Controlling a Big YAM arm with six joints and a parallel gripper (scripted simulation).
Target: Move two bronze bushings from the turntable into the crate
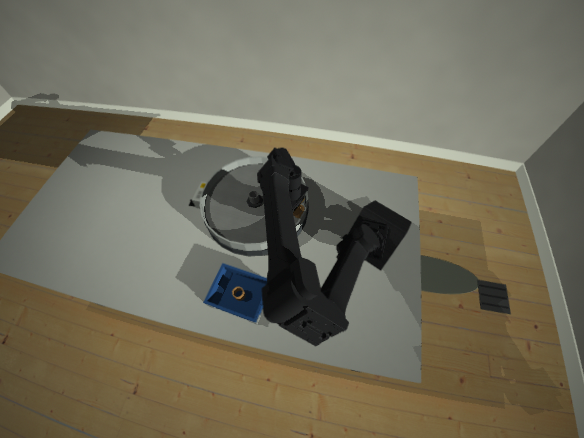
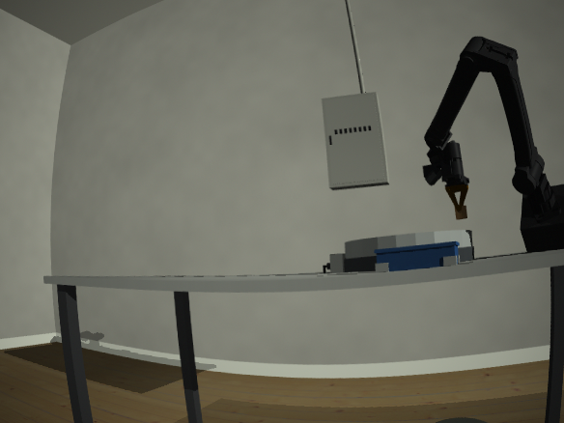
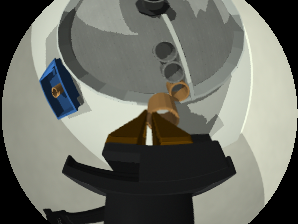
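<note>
Right now my hand is 6 cm short of the blue crate, 31 cm to the right of it and 13 cm above it. Also, from my hand: round grey turntable 18 cm ahead, 3 cm to the right, 10 cm below.
</note>
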